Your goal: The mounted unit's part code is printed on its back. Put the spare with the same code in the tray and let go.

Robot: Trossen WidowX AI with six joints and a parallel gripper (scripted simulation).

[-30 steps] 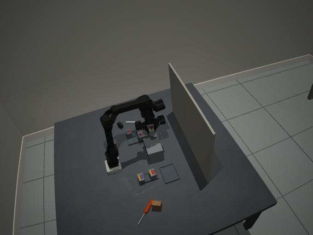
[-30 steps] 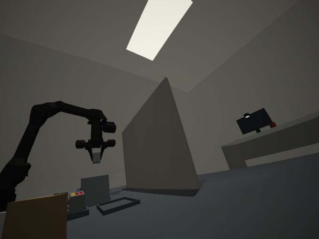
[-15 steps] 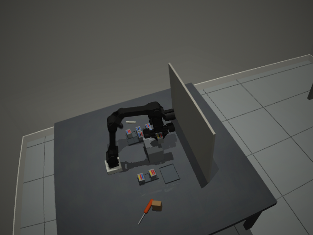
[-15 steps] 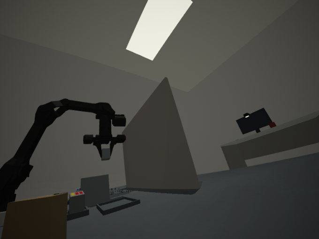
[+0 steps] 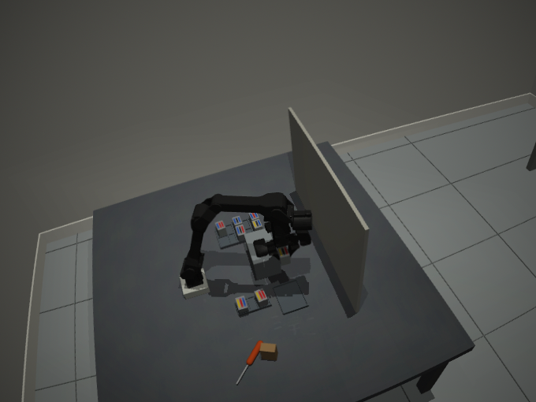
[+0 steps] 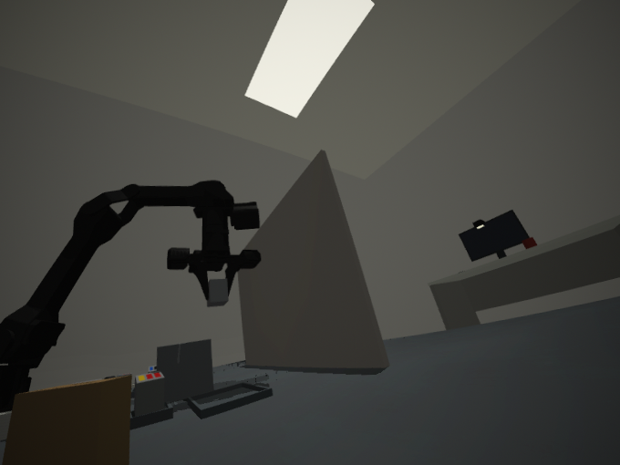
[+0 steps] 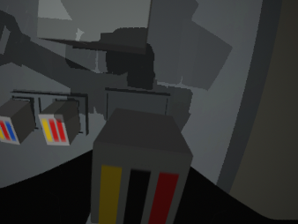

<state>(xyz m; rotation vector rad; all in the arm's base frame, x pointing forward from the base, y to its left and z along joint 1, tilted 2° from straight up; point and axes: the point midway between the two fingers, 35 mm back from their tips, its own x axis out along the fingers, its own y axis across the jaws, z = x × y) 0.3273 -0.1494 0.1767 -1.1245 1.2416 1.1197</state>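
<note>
Now: gripper tip 10 mm past the shallow dark tray, 50 mm to the left of it and 170 mm above it. From my gripper tip the other things lie so: grey mounted unit: 40 mm behind, 160 mm to the left, 120 mm below; then grey spare block: 20 mm above; then upright panel: 210 mm ahead, 130 mm to the left, 50 mm above.
</note>
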